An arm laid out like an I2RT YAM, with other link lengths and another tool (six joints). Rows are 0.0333 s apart.
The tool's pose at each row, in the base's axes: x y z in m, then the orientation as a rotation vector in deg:
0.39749, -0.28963, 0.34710, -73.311, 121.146, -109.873
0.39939, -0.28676, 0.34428, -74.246, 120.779, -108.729
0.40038, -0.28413, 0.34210, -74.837, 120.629, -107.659
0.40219, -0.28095, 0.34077, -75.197, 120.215, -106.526
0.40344, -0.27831, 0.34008, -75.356, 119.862, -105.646
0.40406, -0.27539, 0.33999, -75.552, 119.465, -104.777
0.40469, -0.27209, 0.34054, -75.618, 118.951, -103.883
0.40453, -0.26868, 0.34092, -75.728, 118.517, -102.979
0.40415, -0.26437, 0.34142, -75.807, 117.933, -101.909
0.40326, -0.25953, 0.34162, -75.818, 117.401, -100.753
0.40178, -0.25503, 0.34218, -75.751, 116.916, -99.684
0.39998, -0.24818, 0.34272, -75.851, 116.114, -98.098
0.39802, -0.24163, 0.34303, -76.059, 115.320, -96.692
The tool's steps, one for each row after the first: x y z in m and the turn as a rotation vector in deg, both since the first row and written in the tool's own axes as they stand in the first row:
-0.00426, 0.00107, -0.00069, -0.127, -1.047, -0.154
-0.00747, 0.00212, -0.00181, -0.332, -1.903, -0.140
-0.01111, 0.00197, -0.00317, -0.337, -2.898, 0.090
-0.01377, 0.00164, -0.00454, -0.303, -3.673, 0.353
-0.01586, 0.00113, -0.00660, -0.246, -4.466, 0.590
-0.01786, 0.00004, -0.00913, -0.096, -5.318, 0.941
-0.01948, -0.00048, -0.01212, -0.012, -6.145, 1.251
-0.02140, -0.00107, -0.01598, 0.141, -7.152, 1.659
-0.02343, -0.00117, -0.02047, 0.247, -8.188, 2.136
-0.02469, -0.00121, -0.02507, 0.350, -9.136, 2.628
-0.02707, -0.00127, -0.03176, 0.517, -10.605, 3.221
-0.02929, -0.00103, -0.03823, 0.692, -11.963, 3.664

